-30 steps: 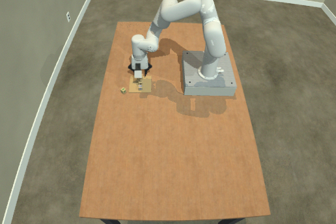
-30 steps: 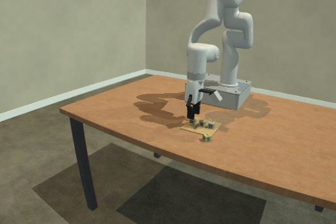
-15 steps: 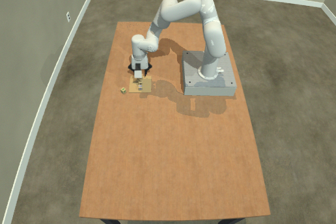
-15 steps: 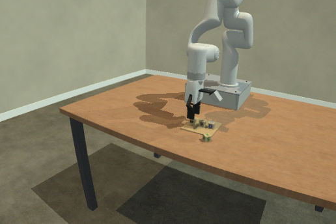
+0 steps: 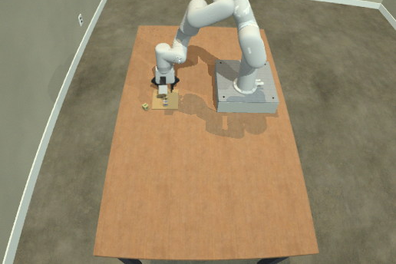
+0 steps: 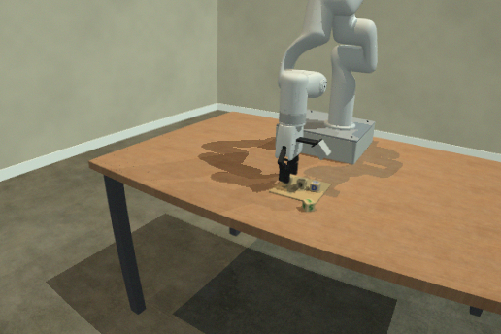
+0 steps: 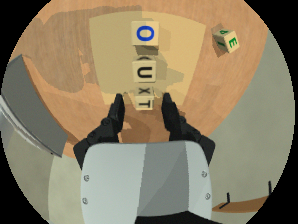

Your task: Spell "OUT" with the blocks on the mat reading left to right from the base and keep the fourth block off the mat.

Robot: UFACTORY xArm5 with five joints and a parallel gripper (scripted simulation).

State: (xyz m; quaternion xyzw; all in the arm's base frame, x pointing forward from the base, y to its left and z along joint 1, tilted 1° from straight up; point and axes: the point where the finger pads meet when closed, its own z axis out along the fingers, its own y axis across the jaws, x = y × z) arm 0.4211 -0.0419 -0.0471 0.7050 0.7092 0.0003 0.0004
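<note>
Right now my hand is 40 mm to the right of the U block and 20 mm above it. The rest, counted from my hand: tan mat 40 mm to the left, 40 mm below.
</note>
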